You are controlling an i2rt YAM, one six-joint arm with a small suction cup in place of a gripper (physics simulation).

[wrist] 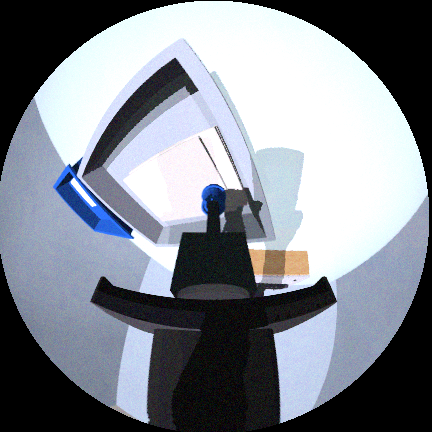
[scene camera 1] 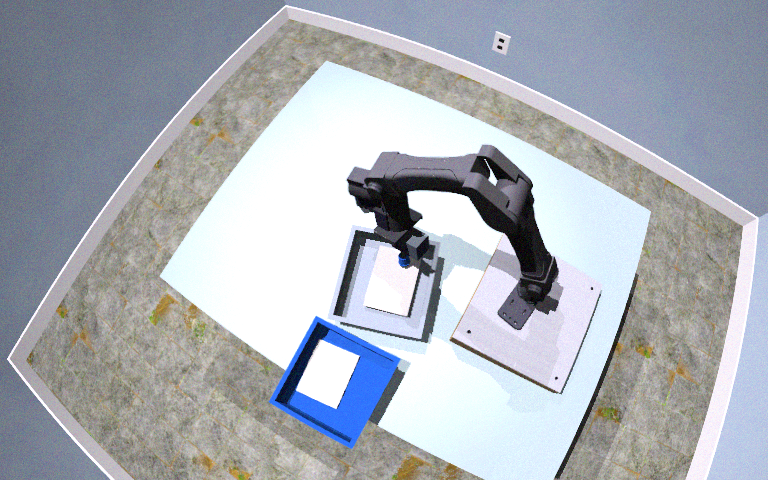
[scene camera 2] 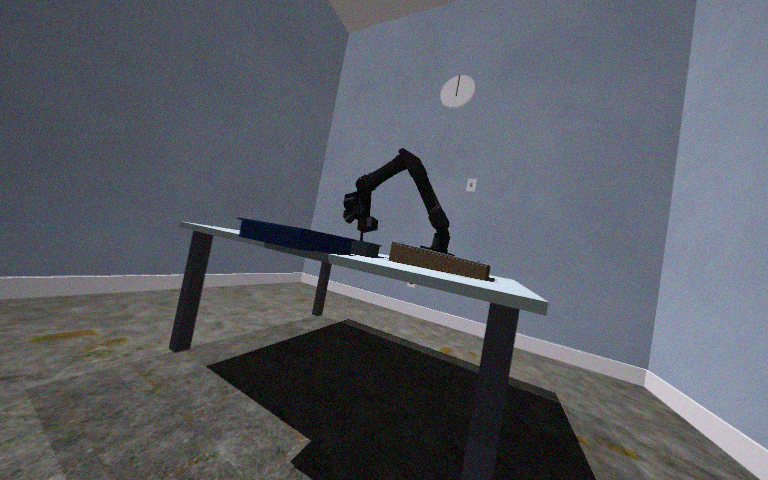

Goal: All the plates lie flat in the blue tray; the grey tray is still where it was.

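Seen in the pictures: hand, its tool point: point(wrist: 213, 194) point(scene camera 1: 404, 262); arm's base, origin of its link: point(scene camera 1: 528, 290) point(scene camera 2: 437, 253).
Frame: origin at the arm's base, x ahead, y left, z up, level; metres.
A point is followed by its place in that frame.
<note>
My gripper, a small blue suction cup point(scene camera 1: 403, 261) point(wrist: 213, 194), is over the grey tray, above a plate's near-arm side, with nothing hanging from it. Whether it touches is unclear. The grey tray point(scene camera 1: 353, 297) @[z -0.057, x 0.336, y 0.275 m] point(scene camera 2: 365, 247) @[z -0.029, x 0.156, y 0.256 m] point(wrist: 200, 75) @[z -0.009, x 0.420, y 0.130 m] sits on the table. Inside lies a pale rectangular plate point(scene camera 1: 390, 288) @[z -0.040, x 0.278, y 0.201 m] point(wrist: 175, 180) @[z -0.040, x 0.305, y 0.177 m]; a dark line and a bright strip along its edge in the wrist view suggest another plate beneath. The blue tray point(scene camera 1: 368, 396) @[z -0.057, x 0.144, y 0.441 m] point(scene camera 2: 294, 236) @[z -0.031, x 0.115, y 0.559 m] point(wrist: 82, 205) @[z -0.044, x 0.185, y 0.573 m] holds a flat white plate point(scene camera 1: 328, 373) @[z -0.051, x 0.255, y 0.462 m] point(wrist: 84, 192) @[z -0.051, x 0.245, y 0.492 m]. In scene camera 2, tray walls hide the plates and cup tip.
The arm stands on a thick base board point(scene camera 1: 492, 350) @[z 0.003, x -0.013, y 0.175 m] point(scene camera 2: 438, 261) @[z -0.030, x -0.085, y 0.178 m] point(wrist: 297, 262) @[z -0.027, x 0.135, y -0.069 m] beside the grey tray. The blue tray is close to the grey tray's corner and reaches past the edge of the white table point(scene camera 1: 254, 198) @[z -0.059, x 0.753, y 0.249 m] point(scene camera 2: 430, 280) @[z -0.068, x -0.184, y 0.435 m]. Raised walls surround both trays.
</note>
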